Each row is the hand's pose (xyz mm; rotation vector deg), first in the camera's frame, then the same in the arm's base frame.
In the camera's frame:
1: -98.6 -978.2 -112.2 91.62 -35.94 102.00
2: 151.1 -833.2 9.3 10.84 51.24 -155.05
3: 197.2 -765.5 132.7 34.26 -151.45 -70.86
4: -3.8 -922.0 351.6 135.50 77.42 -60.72
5: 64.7 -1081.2 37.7 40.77 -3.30 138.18
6: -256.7 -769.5 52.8 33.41 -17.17 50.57
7: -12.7 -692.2 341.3 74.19 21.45 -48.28
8: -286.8 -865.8 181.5 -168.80 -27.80 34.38
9: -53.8 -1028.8 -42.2 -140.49 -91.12 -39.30
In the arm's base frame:
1: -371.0 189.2 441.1 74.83 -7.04 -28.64
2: -359.6 15.6 180.6 68.15 -6.86 81.80
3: -263.3 -50.3 89.3 -89.03 -73.52 -30.81
4: -12.5 -95.5 308.1 -49.68 23.87 133.00
5: -345.2 -53.8 435.1 92.82 31.14 12.37
6: -110.3 312.6 328.7 26.39 59.91 -48.34
7: 31.2 23.7 116.0 -5.95 38.38 -160.29
8: -6.7 221.4 416.5 -69.93 80.07 136.39
9: -344.1 96.9 456.3 -134.15 25.30 87.31

